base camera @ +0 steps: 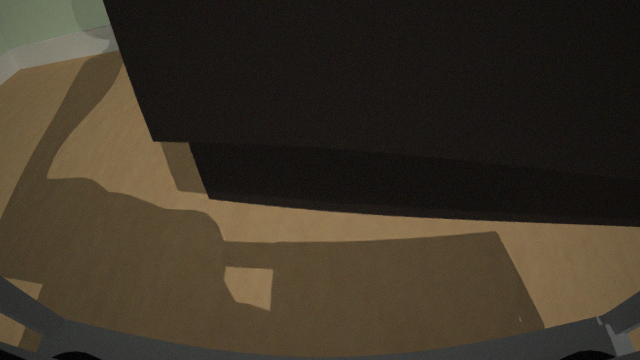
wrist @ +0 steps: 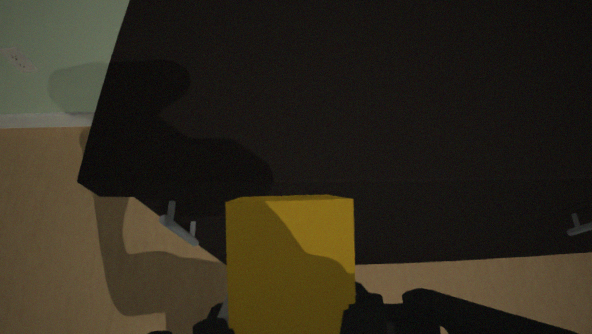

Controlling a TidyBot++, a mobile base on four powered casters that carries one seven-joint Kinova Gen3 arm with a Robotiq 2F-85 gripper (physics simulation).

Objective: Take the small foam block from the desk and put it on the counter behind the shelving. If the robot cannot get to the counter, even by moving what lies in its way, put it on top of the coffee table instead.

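Frame: origin at the arm's base, x ahead, y left, z up, level; millimetres.
Where they show: gripper, fingertip midpoint: (wrist: 288, 302).
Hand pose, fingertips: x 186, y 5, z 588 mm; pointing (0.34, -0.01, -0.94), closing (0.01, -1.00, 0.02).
Observation:
After its pixels a point has its place.
The small foam block (wrist: 285, 260) {x 199, y 4, z 644 mm} is a yellow box at the bottom middle of the wrist view. My gripper (wrist: 288, 302) {x 186, y 5, z 588 mm} is shut on it, with dark finger parts at both sides. A dark counter (base camera: 350, 90) {x 299, y -16, z -189 mm} (wrist: 390, 110) {x 334, y -109, z 514 mm} fills much of both views. The wrist view looks down on its broad top, with the front face and handles lower down. The block overlaps the counter's front part in the picture, held apart from the top; its exact height and whether it is over the top cannot be told. The desk, shelving and coffee table do not show.
Bar handles (wrist: 179, 231) {x 287, y 124, z 366 mm} (wrist: 580, 230) {x 212, y -463, z 303 mm} stick out from the counter's front. A green wall (base camera: 45, 20) {x 1019, y 948, z -238 mm} (wrist: 50, 45) {x 977, y 618, z 58 mm} with a white baseboard stands at the left and back. Wooden floor (base camera: 350, 225) {x 340, y -20, z -397 mm} (wrist: 45, 210) {x 627, y 877, z -397 mm} lies before the counter, with the robot's shadow on it.

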